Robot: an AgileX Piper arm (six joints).
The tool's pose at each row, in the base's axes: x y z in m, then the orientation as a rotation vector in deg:
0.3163, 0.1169, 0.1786, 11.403, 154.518, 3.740
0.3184, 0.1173, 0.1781, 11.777, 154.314, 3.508
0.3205, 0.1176, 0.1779, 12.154, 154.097, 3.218
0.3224, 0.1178, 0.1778, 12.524, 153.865, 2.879
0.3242, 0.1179, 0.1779, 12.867, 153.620, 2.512
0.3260, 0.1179, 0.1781, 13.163, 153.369, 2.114
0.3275, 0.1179, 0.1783, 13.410, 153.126, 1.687
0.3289, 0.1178, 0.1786, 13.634, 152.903, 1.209
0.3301, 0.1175, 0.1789, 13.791, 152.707, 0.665
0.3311, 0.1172, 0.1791, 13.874, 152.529, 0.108
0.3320, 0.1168, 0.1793, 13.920, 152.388, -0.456
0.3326, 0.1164, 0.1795, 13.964, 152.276, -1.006
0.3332, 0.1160, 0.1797, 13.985, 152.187, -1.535
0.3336, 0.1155, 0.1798, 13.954, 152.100, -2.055
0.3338, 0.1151, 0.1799, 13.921, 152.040, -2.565
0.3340, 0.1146, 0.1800, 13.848, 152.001, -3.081
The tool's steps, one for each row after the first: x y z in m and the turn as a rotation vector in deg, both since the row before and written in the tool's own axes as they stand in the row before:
-0.0016, 0.0006, 0.0014, 0.207, -0.202, 0.234
-0.0017, 0.0006, 0.0011, 0.248, -0.218, 0.227
-0.0016, 0.0005, 0.0009, 0.280, -0.236, 0.216
-0.0016, 0.0004, 0.0007, 0.295, -0.251, 0.193
-0.0017, 0.0003, 0.0006, 0.309, -0.260, 0.156
-0.0014, 0.0002, 0.0005, 0.323, -0.256, 0.116
-0.0014, 0.0001, 0.0004, 0.357, -0.240, 0.091
-0.0012, -0.0001, 0.0003, 0.395, -0.221, 0.031
-0.0010, -0.0001, 0.0003, 0.393, -0.207, -0.024
-0.0009, -0.0002, 0.0002, 0.395, -0.172, -0.054
-0.0007, -0.0003, 0.0001, 0.388, -0.141, -0.055
-0.0007, -0.0003, 0.0001, 0.371, -0.117, -0.069
-0.0005, -0.0004, 0.0001, 0.356, -0.118, -0.105
-0.0003, -0.0004, 0.0000, 0.351, -0.089, -0.106
-0.0003, -0.0005, 0.0000, 0.349, -0.071, -0.137

